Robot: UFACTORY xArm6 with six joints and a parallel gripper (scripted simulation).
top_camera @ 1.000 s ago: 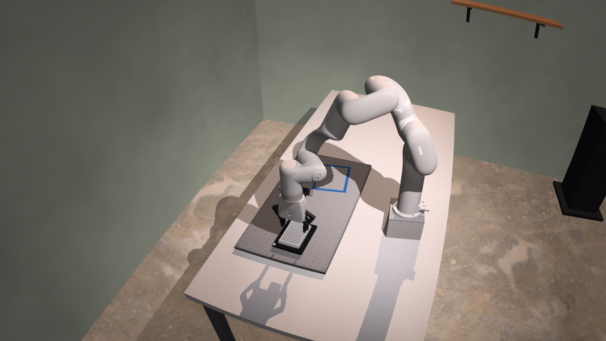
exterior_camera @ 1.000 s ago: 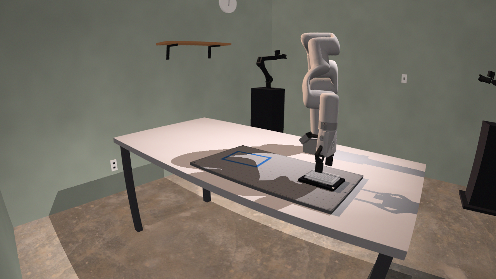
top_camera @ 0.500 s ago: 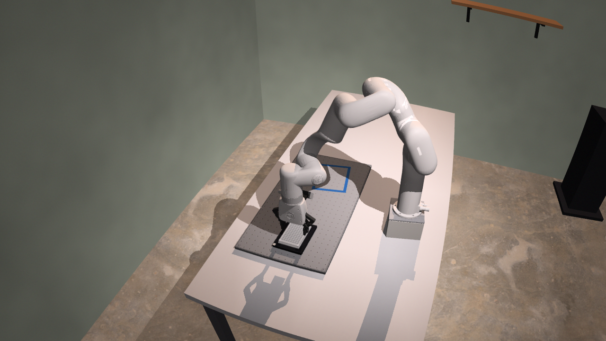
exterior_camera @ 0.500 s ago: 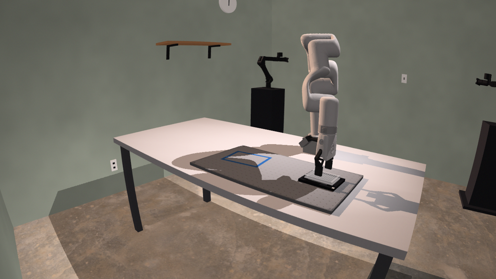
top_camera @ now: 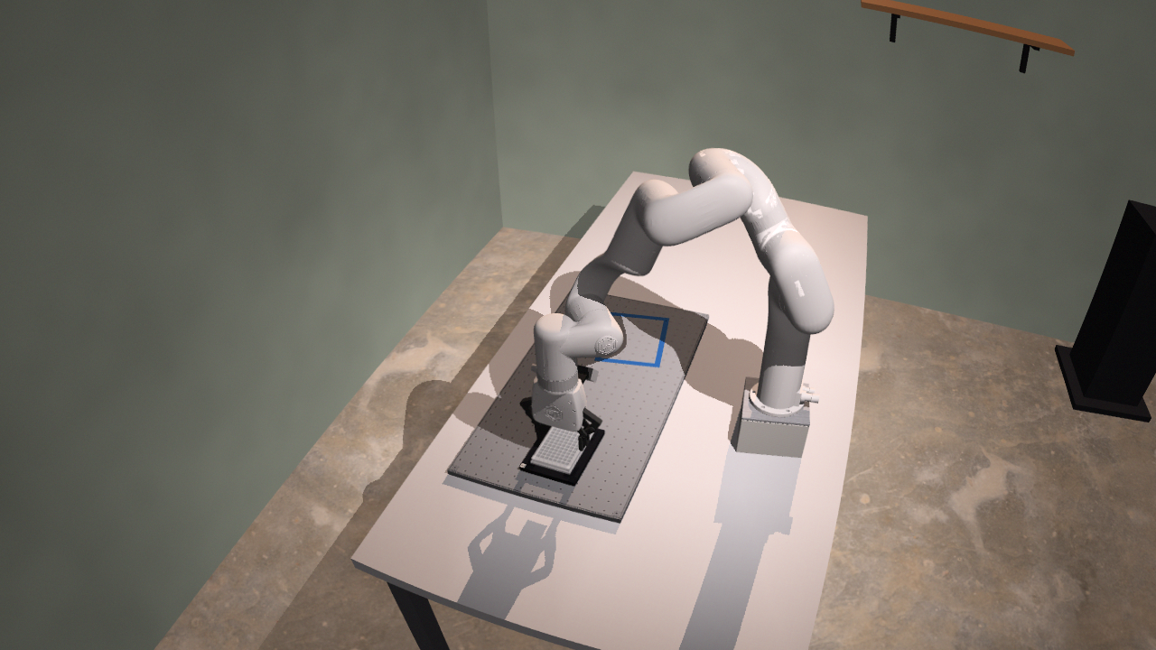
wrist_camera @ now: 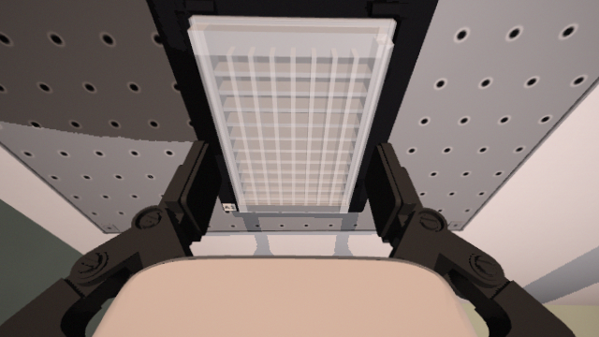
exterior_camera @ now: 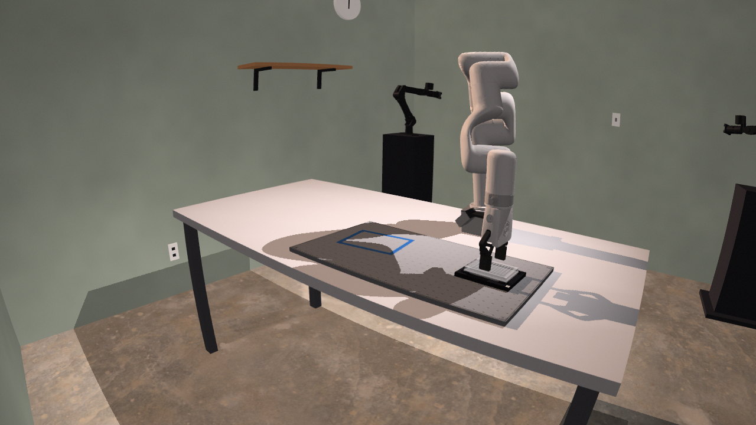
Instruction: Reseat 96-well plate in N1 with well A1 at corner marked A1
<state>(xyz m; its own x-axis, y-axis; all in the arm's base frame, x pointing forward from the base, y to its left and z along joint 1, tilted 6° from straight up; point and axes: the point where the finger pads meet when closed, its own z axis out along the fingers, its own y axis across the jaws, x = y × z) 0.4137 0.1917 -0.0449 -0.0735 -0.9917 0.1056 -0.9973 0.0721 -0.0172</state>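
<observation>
Right now my hand is 30 mm above the clear 96-well plate. Round my hand: white A1 label (70 mm to the left, 60 mm ahead, 30 mm below); black plate nest N1 (40 mm below).
</observation>
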